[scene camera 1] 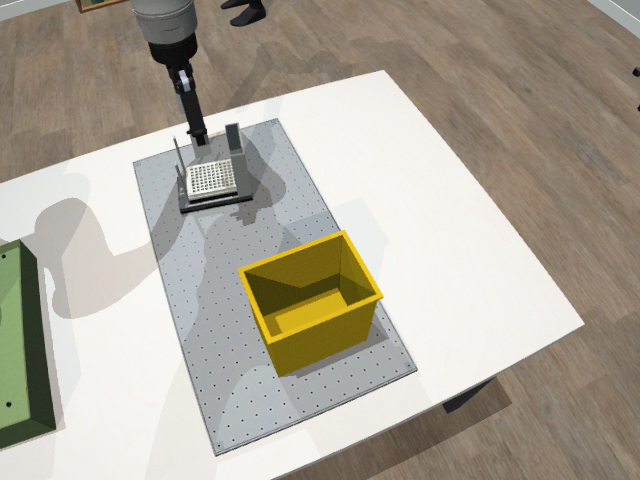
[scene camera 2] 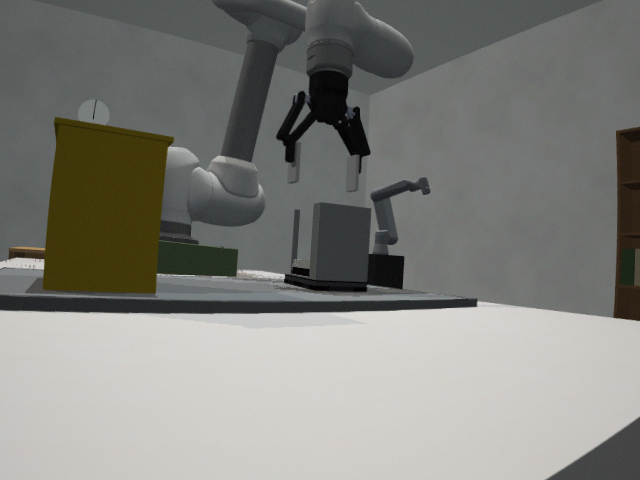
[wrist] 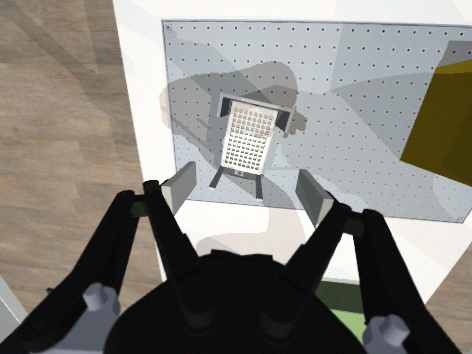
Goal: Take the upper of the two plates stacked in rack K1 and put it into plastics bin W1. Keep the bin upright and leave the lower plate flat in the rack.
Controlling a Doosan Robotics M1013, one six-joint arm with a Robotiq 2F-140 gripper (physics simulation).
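Frame: origin at the arm's base, x up, y left, z back, level; centimetres.
Seen in the pictures: gripper, fingertip midpoint: [scene camera 2: 323, 187] [wrist: 246, 176]; arm's base, origin of the base link: [scene camera 2: 162, 242].
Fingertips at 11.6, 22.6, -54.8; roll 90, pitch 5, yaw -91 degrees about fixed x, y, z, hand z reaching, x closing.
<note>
Offsets run from my fingertips to a thing's top centre, as dx, dy, dz. Level surfaces: height alone.
Rack K1 @(-4.2, +0.6, -0.8) [scene camera 1: 242, 175] [scene camera 2: 341, 242] [wrist: 282, 120] is grey, with a tall wall at one end and two thin posts at the other. The upper plate @(-13.7, +0.6, -1.8) [scene camera 1: 210, 178] [wrist: 248, 140], white with a grid of wells, lies flat between them. The lower plate is largely hidden under it, and I cannot tell its edge apart. Yellow bin W1 @(-0.4, -37.0, -11.1) [scene camera 1: 323, 338] [scene camera 2: 105, 211] [wrist: 445, 120] stands upright; the part of its floor that shows in scene camera 1 is bare. My gripper [scene camera 1: 200, 142] [scene camera 2: 323, 174] [wrist: 246, 176] is open and empty, pointing down, above the height of the rack's wall.
Rack and bin stand on a grey perforated board [scene camera 1: 191, 361] [scene camera 2: 232, 305] [wrist: 370, 115] on a white table @(dx -19.7) [scene camera 1: 444, 232]. A green block [scene camera 1: 10, 330] [scene camera 2: 199, 259] [wrist: 345, 295] is beside the board. Another robot arm [scene camera 2: 385, 211] stands in the background.
</note>
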